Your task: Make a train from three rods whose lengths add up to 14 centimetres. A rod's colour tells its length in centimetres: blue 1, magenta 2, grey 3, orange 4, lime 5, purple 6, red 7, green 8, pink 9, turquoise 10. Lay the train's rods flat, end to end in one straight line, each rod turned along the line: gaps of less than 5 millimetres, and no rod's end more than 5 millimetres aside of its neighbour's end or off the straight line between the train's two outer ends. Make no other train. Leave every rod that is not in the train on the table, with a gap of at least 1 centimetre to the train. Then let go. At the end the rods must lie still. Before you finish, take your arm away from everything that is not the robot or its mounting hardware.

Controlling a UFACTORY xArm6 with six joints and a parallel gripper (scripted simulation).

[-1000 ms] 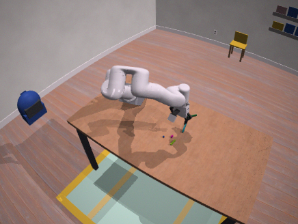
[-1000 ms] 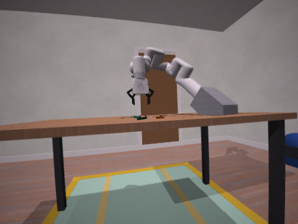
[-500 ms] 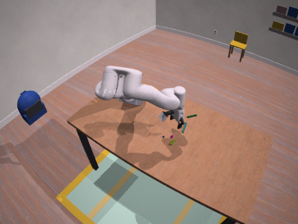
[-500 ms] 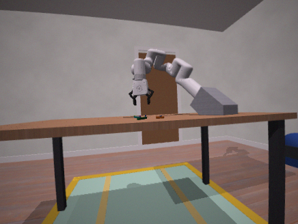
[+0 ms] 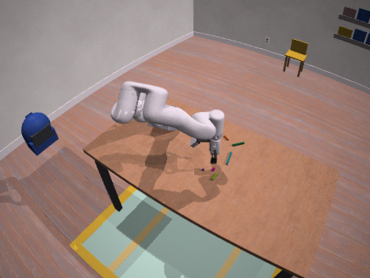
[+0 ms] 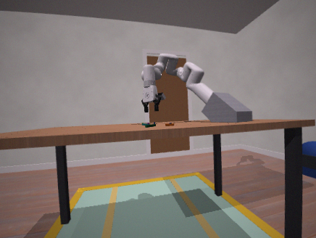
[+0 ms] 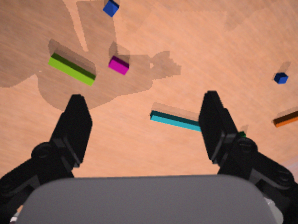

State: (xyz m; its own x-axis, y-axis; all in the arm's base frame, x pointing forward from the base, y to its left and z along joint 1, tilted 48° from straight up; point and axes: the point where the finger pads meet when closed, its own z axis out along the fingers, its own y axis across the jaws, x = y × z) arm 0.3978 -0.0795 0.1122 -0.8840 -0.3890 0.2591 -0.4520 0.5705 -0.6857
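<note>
Right now my hand is 2 cm short of the magenta rod, 2 cm to the left of it and 8 cm above it. The rest, counted from my hand: turquoise rod 7 cm ahead, 10 cm to the left, 8 cm below; lime rod 4 cm ahead, 7 cm to the right, 8 cm below; green rod 8 cm ahead, 23 cm to the left, 8 cm below.
</note>
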